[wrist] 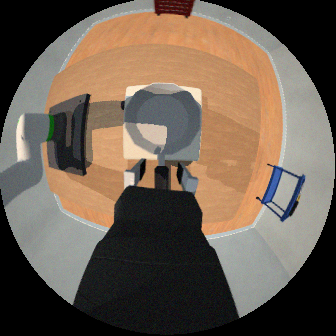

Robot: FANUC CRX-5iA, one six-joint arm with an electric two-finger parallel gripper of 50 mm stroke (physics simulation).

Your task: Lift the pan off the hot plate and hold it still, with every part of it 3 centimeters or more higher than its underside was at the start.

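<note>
The grey round pan sits on the square cream hot plate, with a shadow over much of it. Its handle runs toward the bottom of the wrist view and ends in a dark grip. My gripper is open, with one finger on each side of the dark grip and a gap on both sides. The far end of the handle is hidden by the gripper body. How high the fingertips are relative to the handle is hard to tell.
The hot plate stands on a wooden table. At left is the robot's dark mounting base with the pale arm. A blue cart stands at right, and a dark red object at the top edge.
</note>
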